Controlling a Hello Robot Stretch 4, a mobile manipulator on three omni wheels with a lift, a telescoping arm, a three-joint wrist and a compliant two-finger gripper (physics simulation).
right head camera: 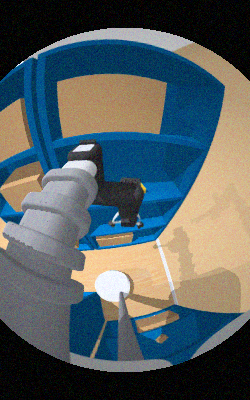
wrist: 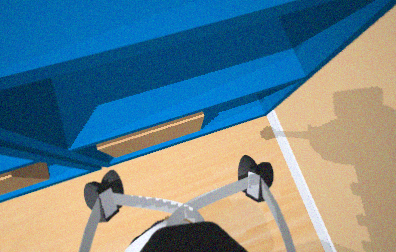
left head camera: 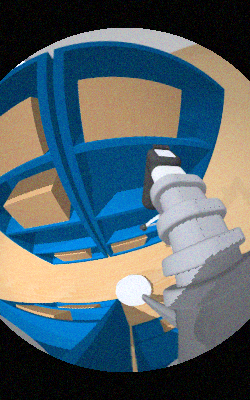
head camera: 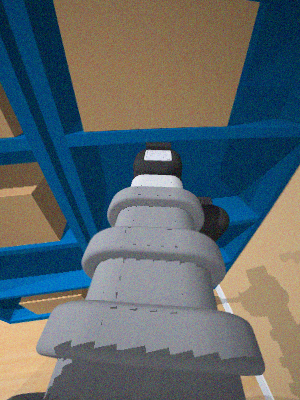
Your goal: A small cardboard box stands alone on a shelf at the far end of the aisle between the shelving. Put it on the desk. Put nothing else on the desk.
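Places are measured from the robot's base along level axes (x right, y ahead, z up), in millimetres.
Pixels of known places: gripper, fingertip midpoint: (wrist: 181,177) (left head camera: 155,226); robot's base, origin of the base link: (right head camera: 112,284) (left head camera: 132,289).
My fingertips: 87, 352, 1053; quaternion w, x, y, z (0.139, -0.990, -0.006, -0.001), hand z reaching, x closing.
Ahead of a thing's pixels: the offset from my fingertips to its top centre, as dx, dy, dz. Level surfaces: height alone.
The small box {+90, +358, -44} (right head camera: 143,188) is yellow. In the right head view a small part of it shows past the black wrist, over the shelf board {dz -89} (right head camera: 162,192); the rest is hidden behind the wrist. It does not show in the head, left head or wrist views. My gripper (right head camera: 126,224) (wrist: 181,177) is open, fingers apart and empty, pointing down in front of the blue shelving, its tips lower than the box's shelf. In the head view the arm hides the fingers. The desk cannot be made out.
A large cardboard box {-118, +364, +638} (head camera: 155,65) (left head camera: 130,107) (right head camera: 112,105) fills the compartment above. Another box {-777, +209, +181} (head camera: 25,210) (left head camera: 37,200) is in the bay to the left. A low box {-133, +360, -734} (wrist: 155,135) lies on the bottom shelf. A tan wall (head camera: 280,240) rises at the right, with a white strip (wrist: 300,180) at its foot.
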